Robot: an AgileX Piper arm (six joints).
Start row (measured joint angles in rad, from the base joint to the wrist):
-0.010 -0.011 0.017 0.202 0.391 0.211
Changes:
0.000 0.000 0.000 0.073 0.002 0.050
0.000 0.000 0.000 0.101 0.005 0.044
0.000 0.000 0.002 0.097 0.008 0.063
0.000 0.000 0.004 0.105 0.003 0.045
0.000 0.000 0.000 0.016 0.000 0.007
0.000 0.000 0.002 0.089 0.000 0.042
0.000 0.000 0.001 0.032 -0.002 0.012
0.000 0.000 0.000 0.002 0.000 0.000
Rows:
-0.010 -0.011 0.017 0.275 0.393 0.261
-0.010 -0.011 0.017 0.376 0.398 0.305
-0.010 -0.011 0.019 0.473 0.406 0.368
-0.010 -0.011 0.023 0.578 0.409 0.413
-0.010 -0.011 0.023 0.594 0.409 0.420
-0.010 -0.011 0.025 0.683 0.409 0.462
-0.010 -0.011 0.026 0.715 0.407 0.474
-0.010 -0.011 0.026 0.717 0.407 0.474

